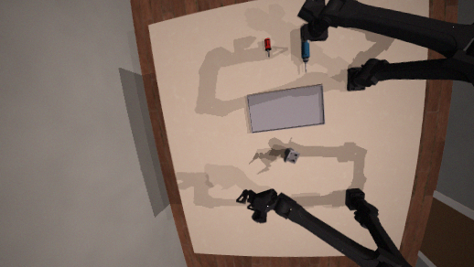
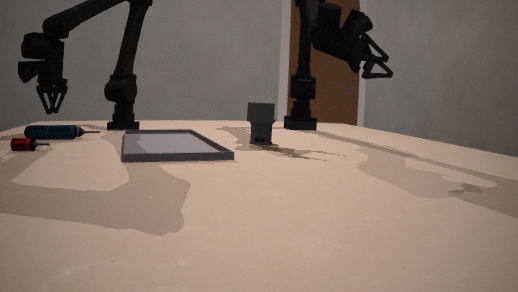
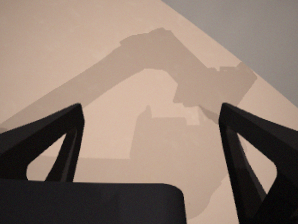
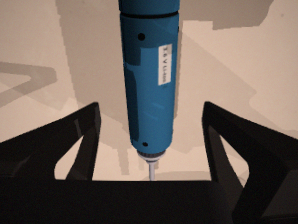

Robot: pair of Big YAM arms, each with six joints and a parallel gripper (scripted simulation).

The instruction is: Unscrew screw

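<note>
My left hand is 290 mm past the grey bracket, 180 mm to the left of it and 150 mm above it. Also, from my left hand: screwdriver bit (650 mm to the right, 400 mm behind, 200 mm below); grey joint module (290 mm behind, 190 mm below, 180 mm to the right); shallow grey tray (440 mm to the right, 280 mm behind, 210 mm below).
</note>
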